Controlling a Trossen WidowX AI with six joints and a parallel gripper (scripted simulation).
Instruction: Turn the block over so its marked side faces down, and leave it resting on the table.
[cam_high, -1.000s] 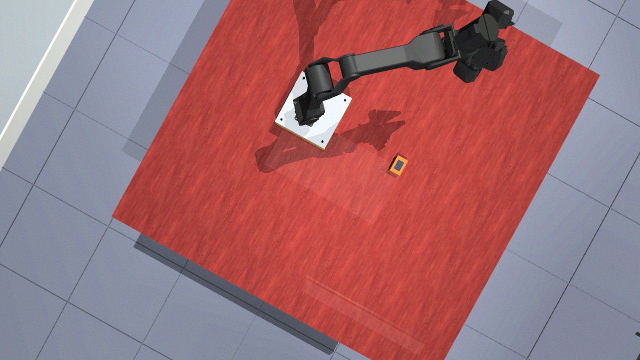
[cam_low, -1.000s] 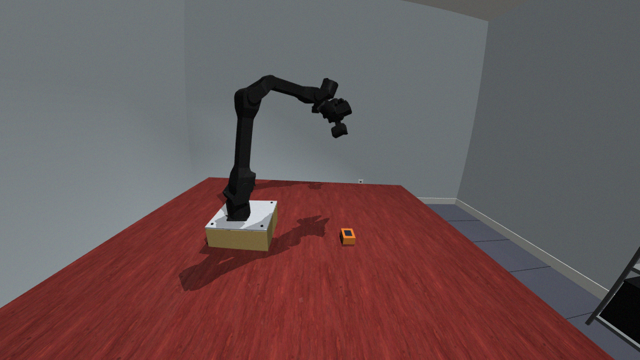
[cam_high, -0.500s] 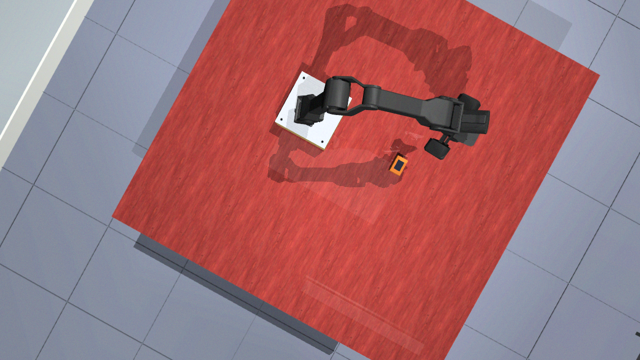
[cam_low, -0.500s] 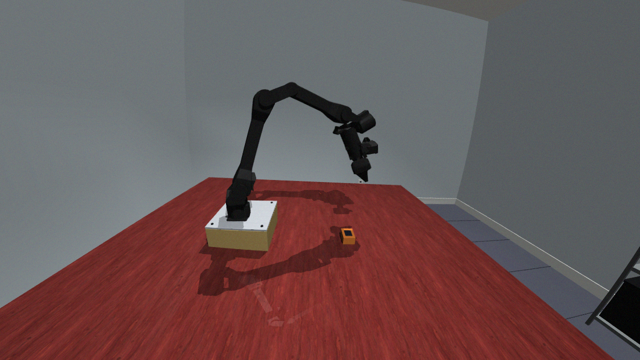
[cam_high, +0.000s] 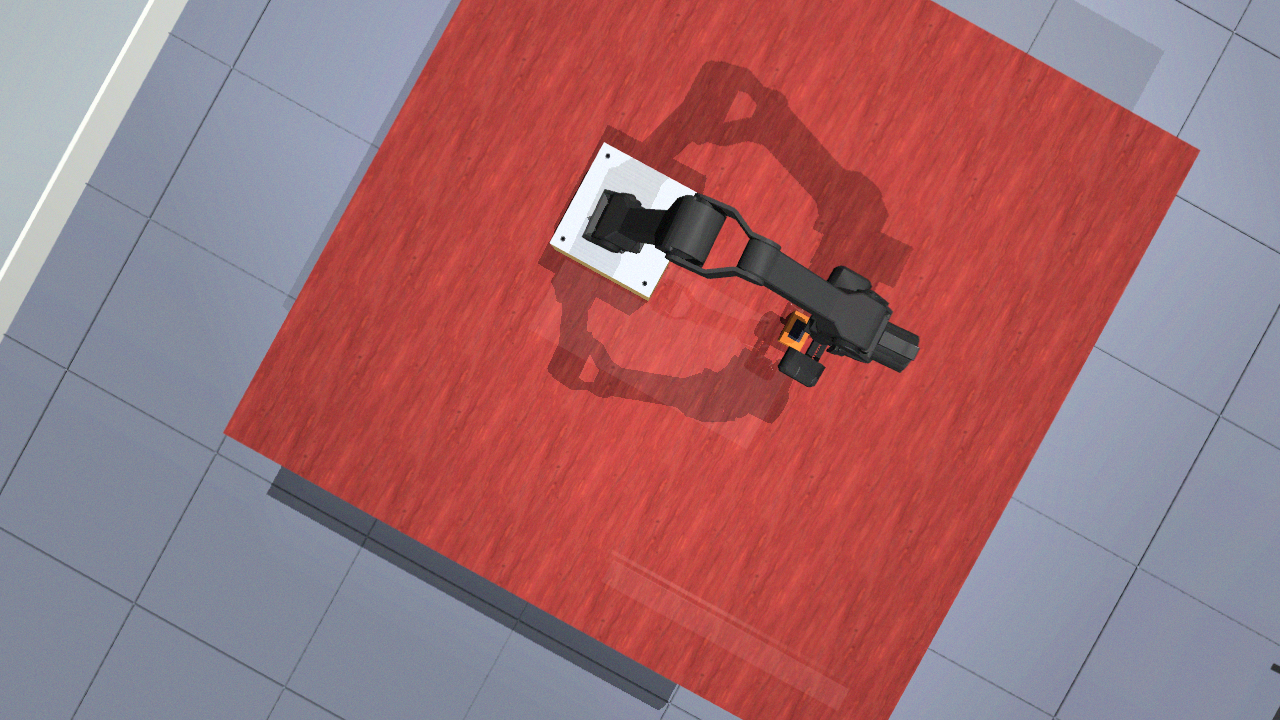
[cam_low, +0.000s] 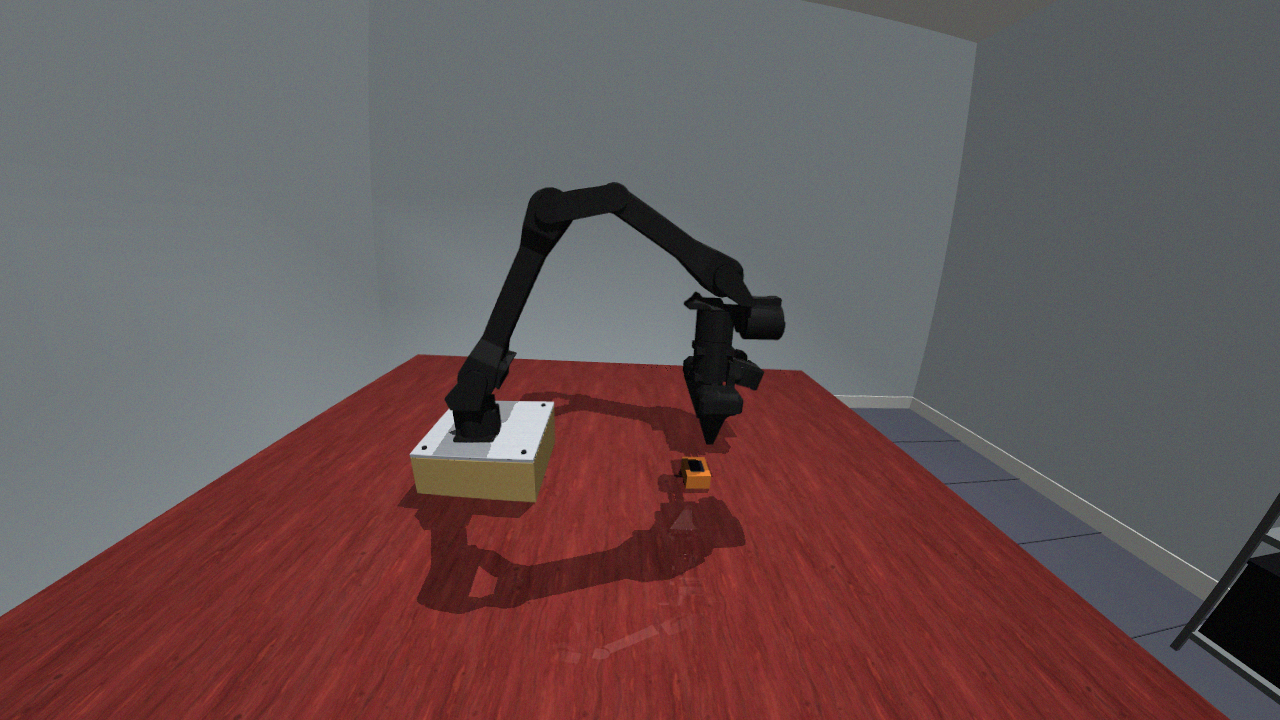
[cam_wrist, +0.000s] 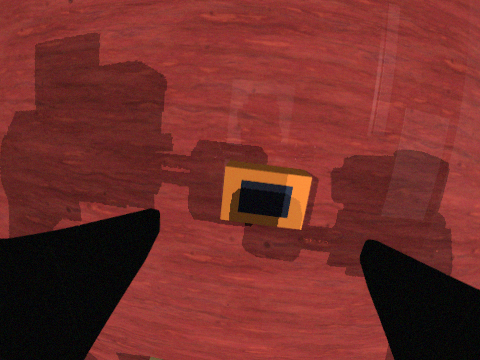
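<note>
The orange block lies 1 cm behind my gripper tip and 7 cm below it.
</note>
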